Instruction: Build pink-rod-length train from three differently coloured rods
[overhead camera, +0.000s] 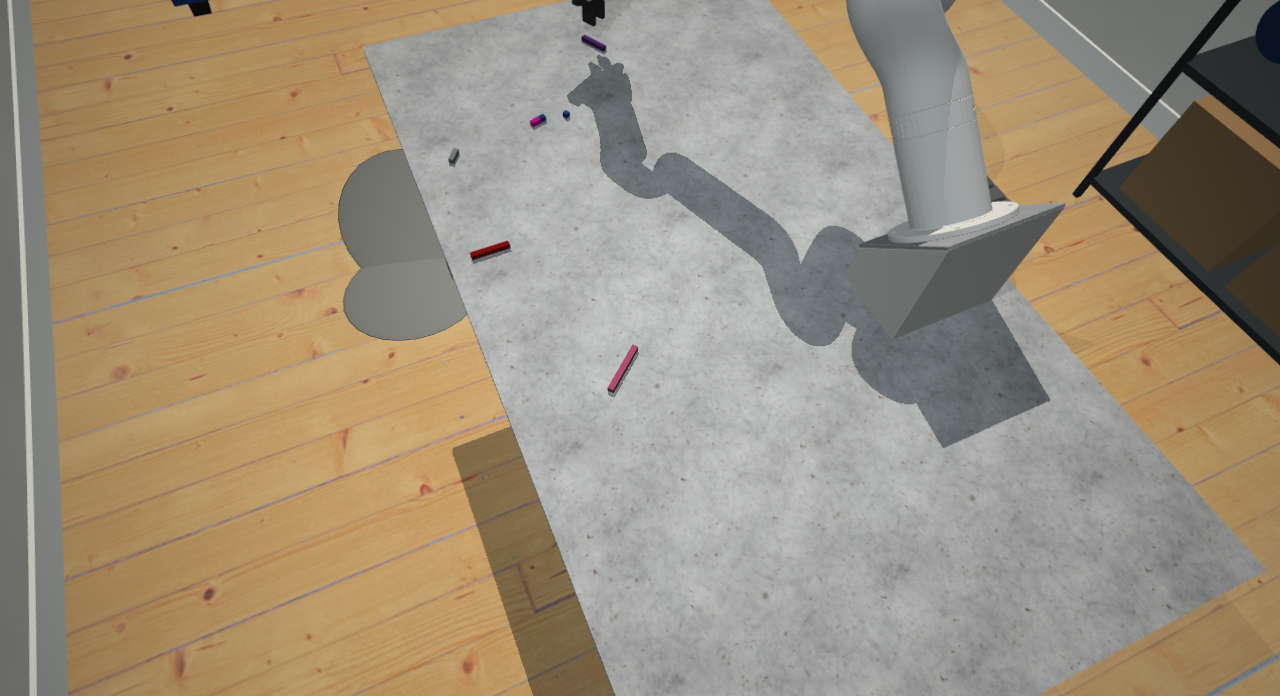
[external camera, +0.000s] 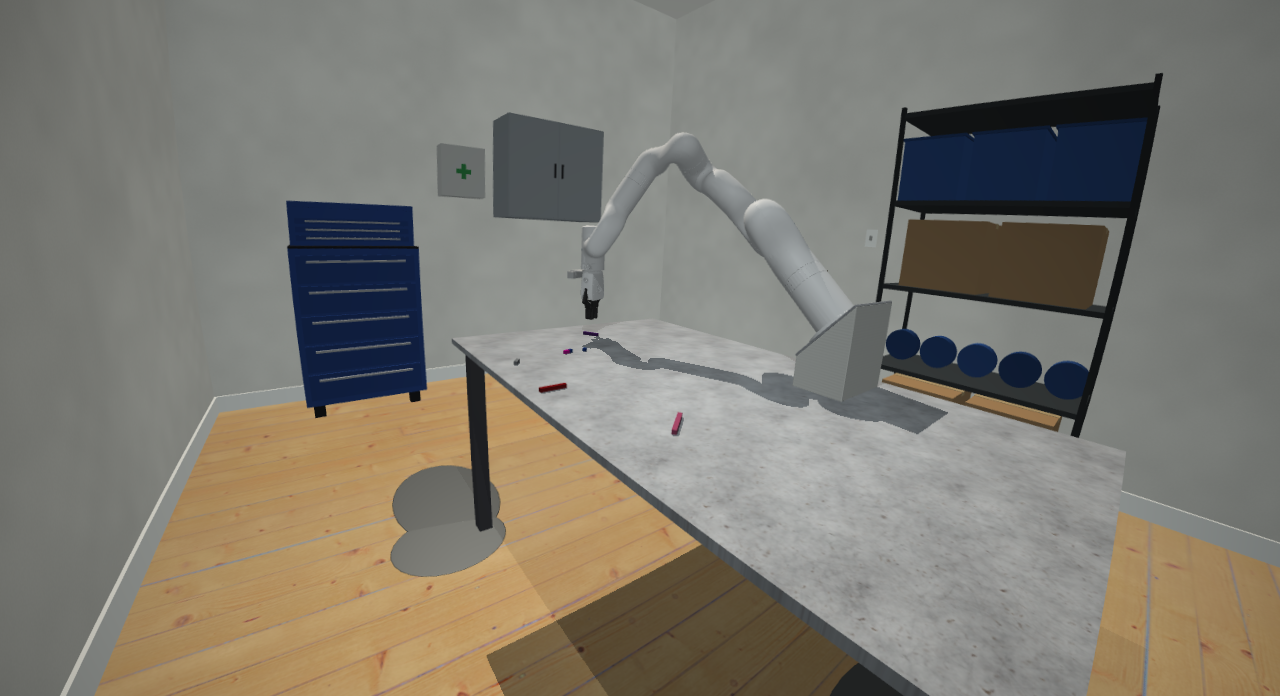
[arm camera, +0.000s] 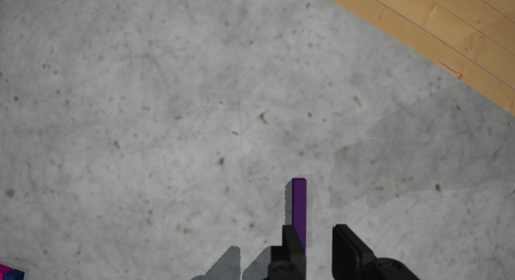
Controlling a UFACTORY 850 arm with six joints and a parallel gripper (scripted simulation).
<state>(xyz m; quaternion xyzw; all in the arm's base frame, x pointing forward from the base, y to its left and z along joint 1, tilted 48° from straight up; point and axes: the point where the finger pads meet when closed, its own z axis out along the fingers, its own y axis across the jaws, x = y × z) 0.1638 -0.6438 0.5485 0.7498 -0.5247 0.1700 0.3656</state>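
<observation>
The purple rod lies 80 mm below my hand. From my hand the other things lie so: magenta rod (220 mm ahead, 160 mm to the left, 80 mm below); grey rod (400 mm ahead, 170 mm to the left, 80 mm below); red rod (440 mm ahead, 410 mm to the left, 80 mm below).
</observation>
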